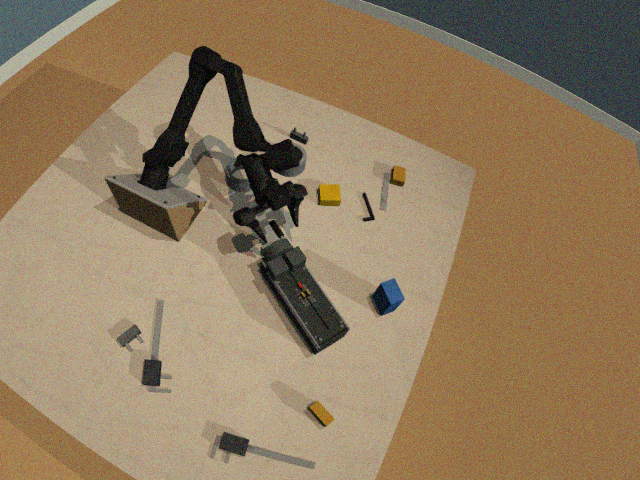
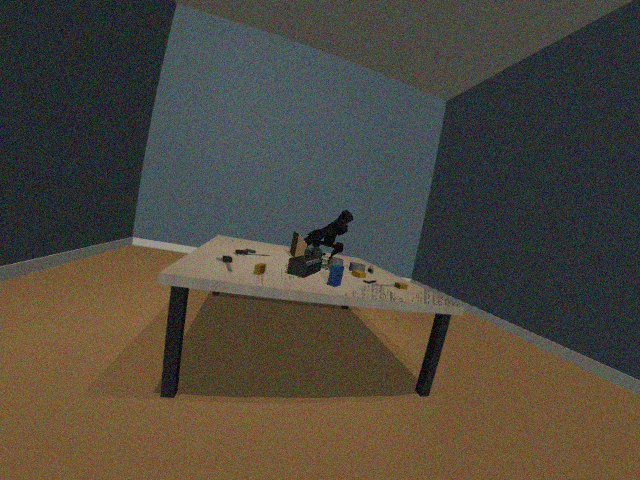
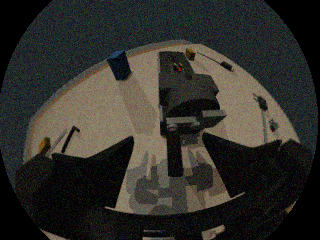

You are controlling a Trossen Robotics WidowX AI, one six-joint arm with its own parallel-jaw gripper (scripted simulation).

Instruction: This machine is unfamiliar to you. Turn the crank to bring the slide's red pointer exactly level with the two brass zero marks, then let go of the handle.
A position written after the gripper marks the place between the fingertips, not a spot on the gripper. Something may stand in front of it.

The gripper (image 1: 281, 234) is open, holding nothing. Further things: a blue cube (image 1: 388, 296) and a machine (image 1: 318, 321).
The gripper shows as well in image 3 (image 3: 169, 138). The machine is seen too in image 2 (image 2: 309, 263) and in image 3 (image 3: 181, 94).
